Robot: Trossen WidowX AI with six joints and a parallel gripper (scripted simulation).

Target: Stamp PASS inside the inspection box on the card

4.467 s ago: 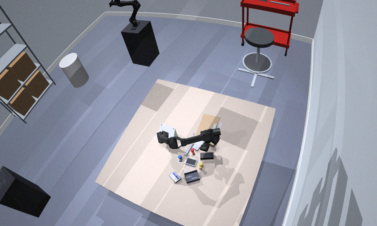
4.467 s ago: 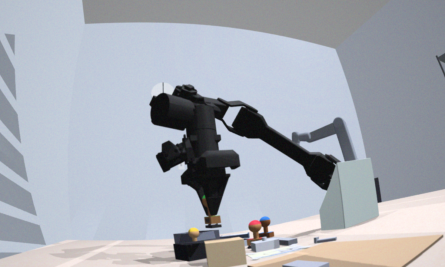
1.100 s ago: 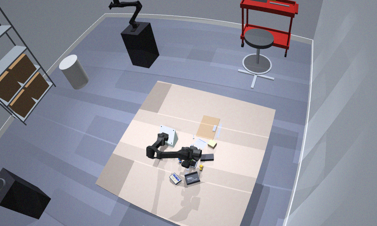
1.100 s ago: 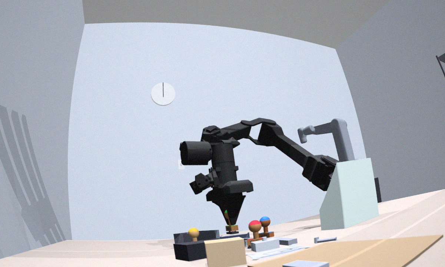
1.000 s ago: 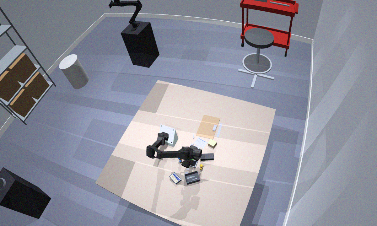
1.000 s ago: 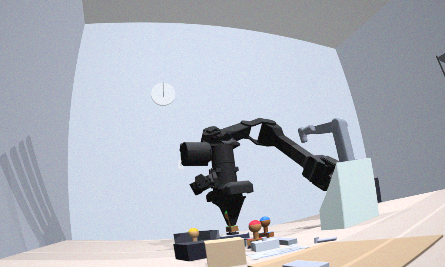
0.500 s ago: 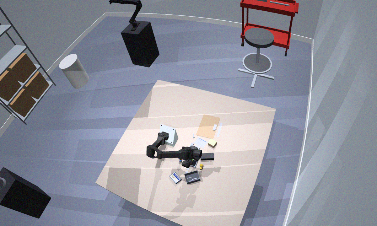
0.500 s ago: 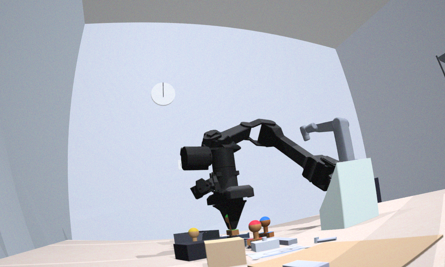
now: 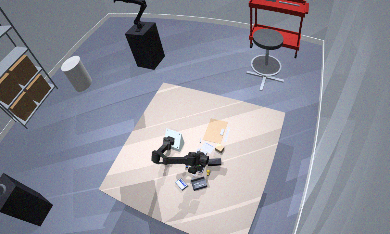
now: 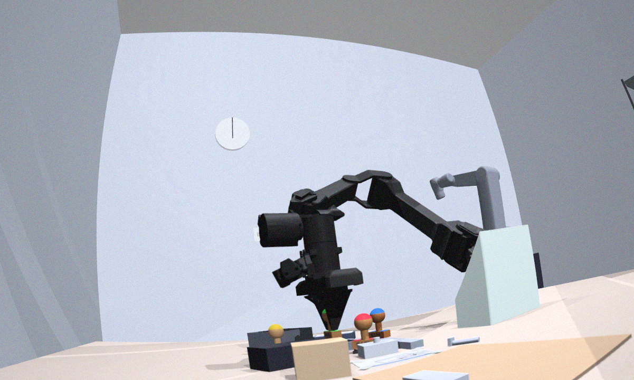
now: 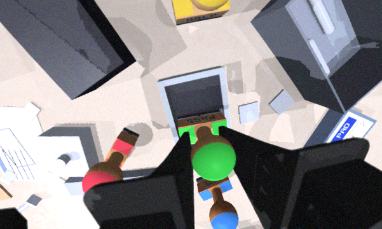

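Now: the ink pad 40 mm below my gripper tip. The rest, counted from my gripper tip: yellow-knobbed stamp (100 mm ahead, 20 mm below, 10 mm to the right); red-knobbed stamp (90 mm to the left, 20 mm below, 20 mm behind); blue stamp (100 mm behind, 20 mm below, 10 mm to the right).
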